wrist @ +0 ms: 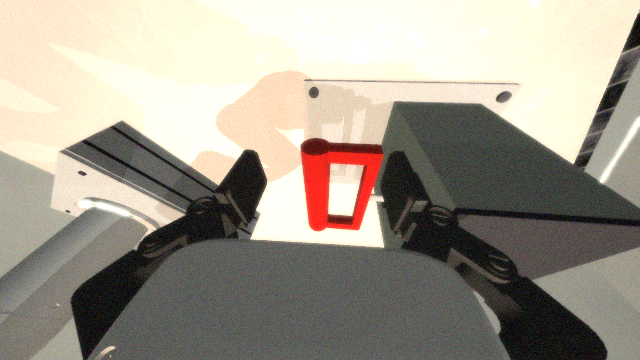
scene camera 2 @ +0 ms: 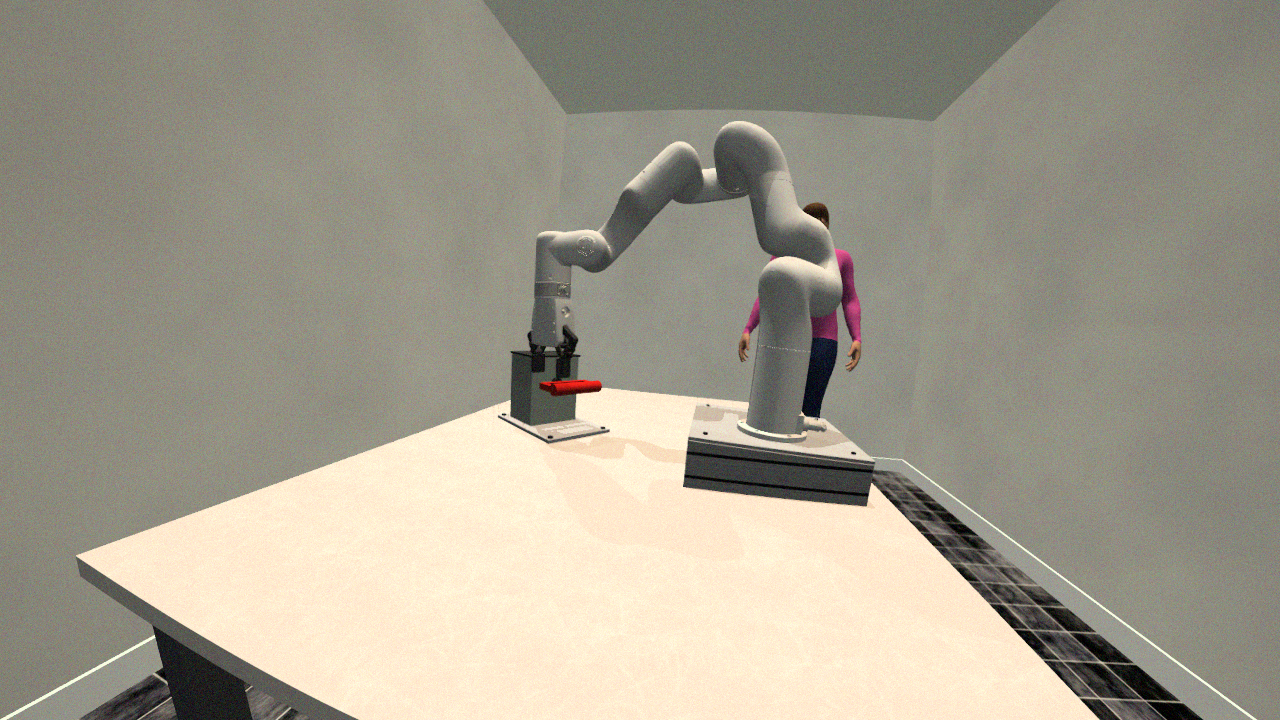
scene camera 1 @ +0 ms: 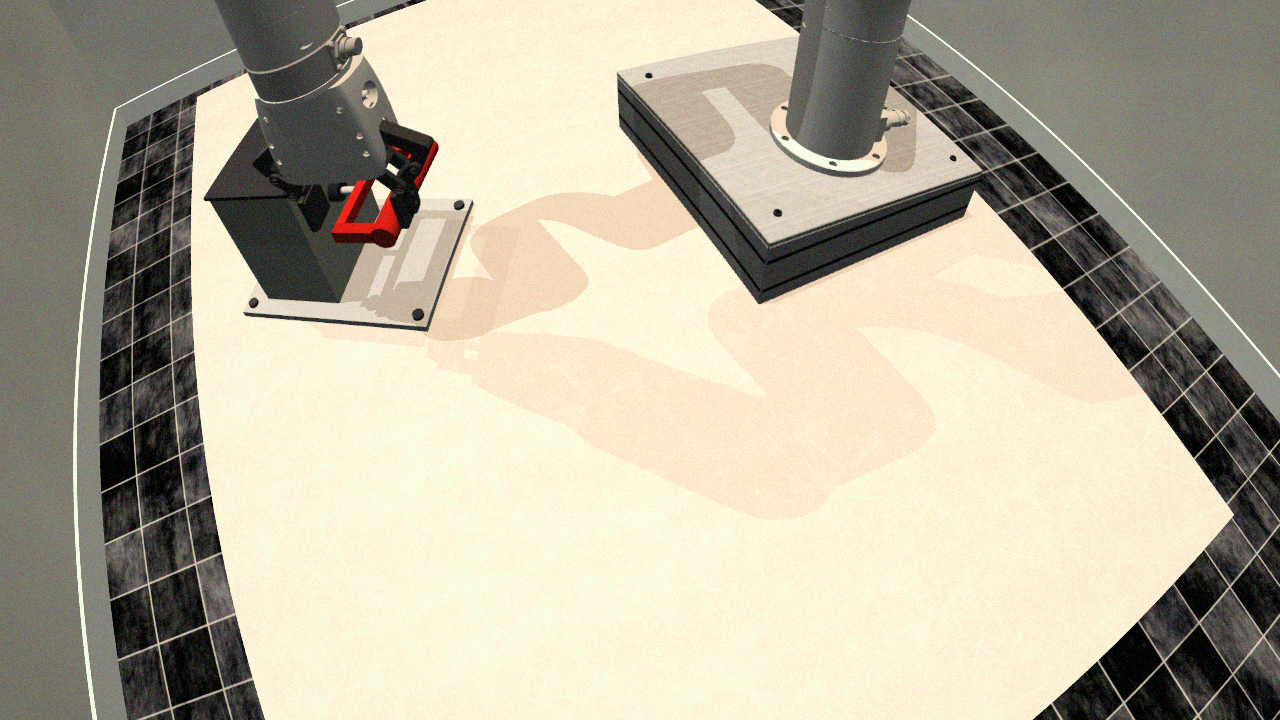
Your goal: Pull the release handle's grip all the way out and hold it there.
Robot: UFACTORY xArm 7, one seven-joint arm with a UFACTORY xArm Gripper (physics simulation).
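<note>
The release handle's red grip point(scene camera 1: 386, 228) point(scene camera 2: 577, 387) point(wrist: 316, 190) is a bar on a rectangular red frame, standing out sideways from the dark housing point(scene camera 1: 277, 250) point(scene camera 2: 528, 394) point(wrist: 500, 160). A short pale rod point(scene camera 1: 347, 189) point(wrist: 375, 198) joins frame and housing. My gripper point(scene camera 1: 360, 214) point(scene camera 2: 550, 368) point(wrist: 322, 167) points down, open and empty, above the handle. In the wrist view, the handle shows between the fingers; the right finger overlaps the housing's handle-side face, the left finger is beyond the grip bar. Whether a finger touches the housing or frame is unclear.
The housing stands on a bolted light plate point(scene camera 1: 358, 312) point(scene camera 2: 581, 429) point(wrist: 410, 90) on the pale table point(scene camera 1: 626, 608) point(scene camera 2: 537, 582). The arm's thick base block point(scene camera 1: 680, 107) point(scene camera 2: 778, 470) point(wrist: 95, 175) stands on the handle's side. A person point(scene camera 2: 850, 277) stands behind the arm.
</note>
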